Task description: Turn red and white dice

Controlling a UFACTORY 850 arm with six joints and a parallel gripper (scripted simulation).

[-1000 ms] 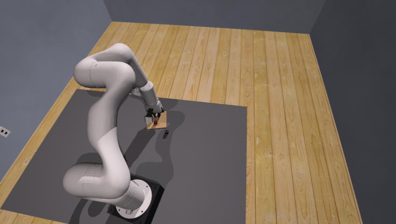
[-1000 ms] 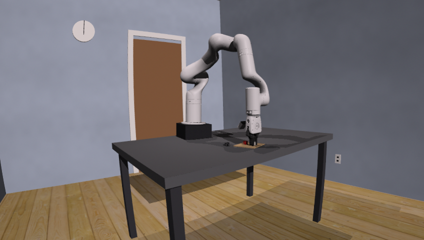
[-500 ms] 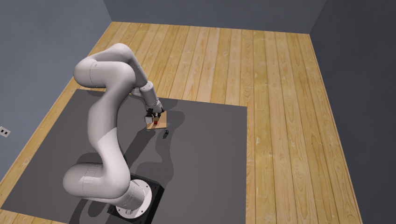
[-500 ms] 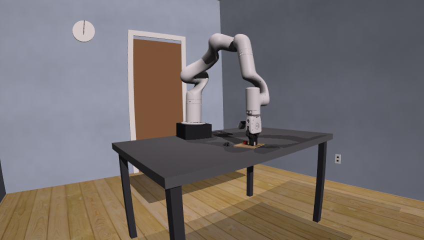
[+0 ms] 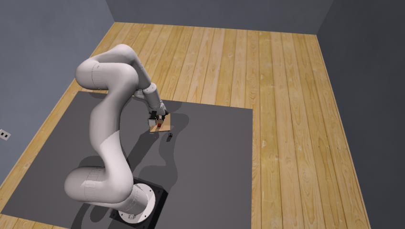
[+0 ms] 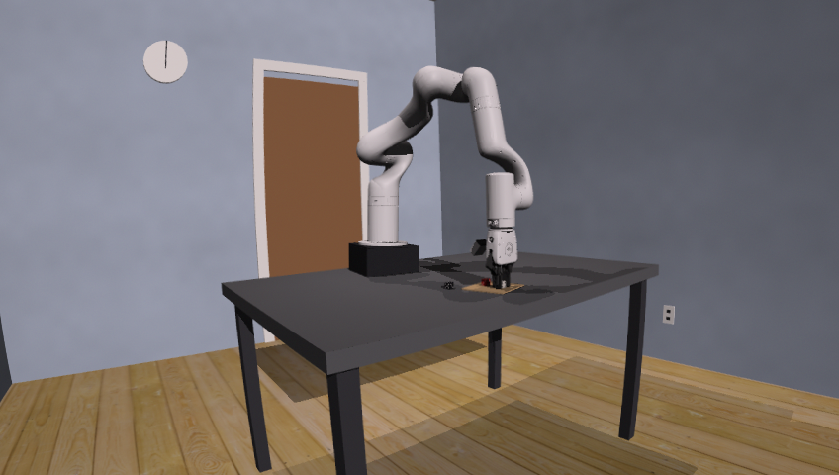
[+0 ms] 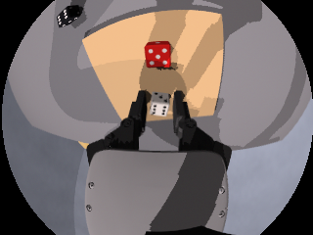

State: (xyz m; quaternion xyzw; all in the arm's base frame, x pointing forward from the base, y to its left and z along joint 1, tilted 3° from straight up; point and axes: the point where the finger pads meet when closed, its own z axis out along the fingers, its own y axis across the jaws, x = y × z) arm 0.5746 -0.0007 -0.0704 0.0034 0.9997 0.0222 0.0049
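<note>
Right now my hand is 10 mm above the white die. Also, from my hand: red die (60 mm behind, 10 mm below); tan mat (30 mm behind, 20 mm below); black die (130 mm behind, 90 mm to the right, 20 mm below).
</note>
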